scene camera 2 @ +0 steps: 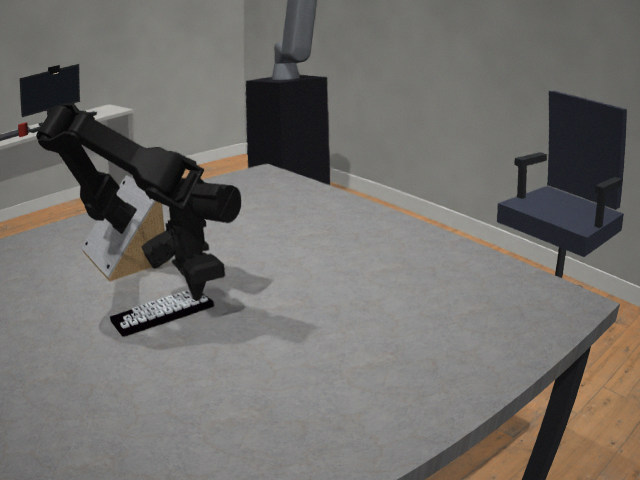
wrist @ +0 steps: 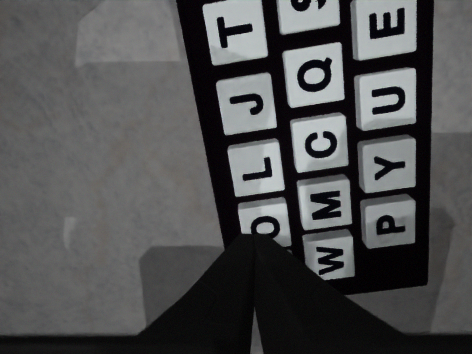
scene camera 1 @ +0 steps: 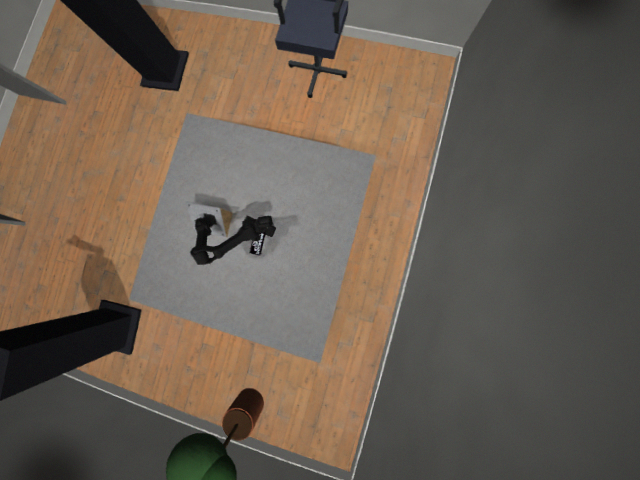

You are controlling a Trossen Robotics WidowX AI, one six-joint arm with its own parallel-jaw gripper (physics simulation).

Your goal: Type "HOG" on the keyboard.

Labels:
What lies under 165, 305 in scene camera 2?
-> A black keyboard.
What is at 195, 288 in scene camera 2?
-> My gripper.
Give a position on a black keyboard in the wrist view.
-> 353, 93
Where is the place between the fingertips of my gripper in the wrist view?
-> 252, 247

